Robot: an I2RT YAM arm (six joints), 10 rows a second.
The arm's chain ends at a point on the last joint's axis. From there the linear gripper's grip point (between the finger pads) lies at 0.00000 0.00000 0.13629 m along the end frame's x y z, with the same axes.
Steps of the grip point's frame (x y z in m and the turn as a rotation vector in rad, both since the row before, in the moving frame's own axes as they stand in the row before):
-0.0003 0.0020 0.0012 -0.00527 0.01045 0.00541
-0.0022 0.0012 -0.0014 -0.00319 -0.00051 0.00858
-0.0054 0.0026 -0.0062 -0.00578 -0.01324 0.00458
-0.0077 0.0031 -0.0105 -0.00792 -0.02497 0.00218
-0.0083 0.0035 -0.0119 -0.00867 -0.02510 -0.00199
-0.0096 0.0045 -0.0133 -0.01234 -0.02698 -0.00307
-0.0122 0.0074 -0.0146 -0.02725 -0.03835 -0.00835
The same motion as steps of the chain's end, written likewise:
-0.0017 0.0013 0.0012 -0.00527 0.01045 0.00541
-0.0021 0.0008 -0.0014 -0.00319 -0.00051 0.00858
-0.0036 0.0018 -0.0062 -0.00578 -0.01324 0.00458
-0.0043 0.0020 -0.0105 -0.00792 -0.02497 0.00218
-0.0049 0.0023 -0.0119 -0.00867 -0.02510 -0.00199
-0.0059 0.0028 -0.0132 -0.01234 -0.02698 -0.00307
-0.0070 0.0037 -0.0144 -0.02725 -0.03835 -0.00835

